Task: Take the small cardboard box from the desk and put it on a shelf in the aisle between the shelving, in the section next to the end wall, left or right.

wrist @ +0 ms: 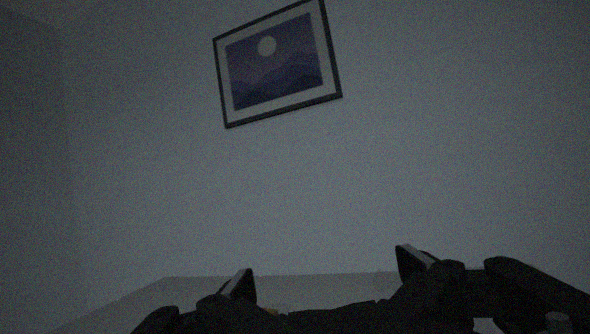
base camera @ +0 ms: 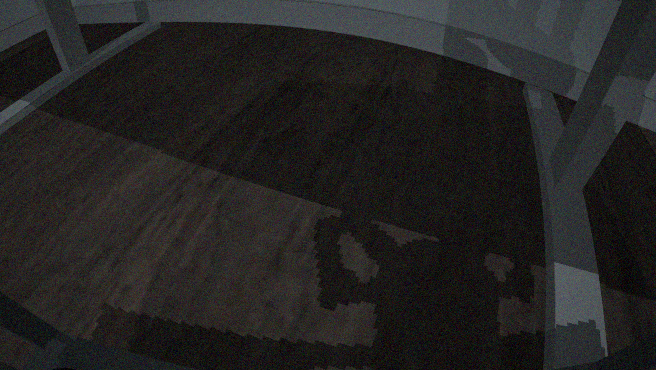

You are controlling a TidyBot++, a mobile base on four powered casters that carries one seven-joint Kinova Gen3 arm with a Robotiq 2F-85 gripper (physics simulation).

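Places are measured from the arm's base along level axes (x back, y right, z up), in millimetres.
Where they show: gripper, fingertip midpoint: (wrist: pixel 325 273).
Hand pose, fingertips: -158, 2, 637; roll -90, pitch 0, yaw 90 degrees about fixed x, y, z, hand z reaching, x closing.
After its pixels a point has its place, as x, y, z.
The small cardboard box (wrist: pixel 271 311) @(-663, -148, 374) shows as a thin orange-brown sliver in the wrist view, low between the fingers; my gripper hides the rest of it. It is on the pale desk top (wrist: pixel 325 287) @(-878, 1, 323), whose far part shows behind the fingers. My gripper (wrist: pixel 325 273) @(-158, 2, 637) is open, with its two fingertips wide apart and no thing between them. In the base camera view the desk's legs show, the right one (base camera: pixel 575 225) near and the left one (base camera: pixel 70 42) @(-852, -768, -289) farther off. The shelving does not show in either view.
A wall with a framed picture (wrist: pixel 277 65) @(-1039, -42, 1195) rises behind the desk. In the base camera view, the desk's right foot runs along the floor close to the base at the right, and its left foot (base camera: pixel 107 50) lies at the upper left. Shadows fall on the wooden floor (base camera: pixel 165 225) @(-355, -227, -396).
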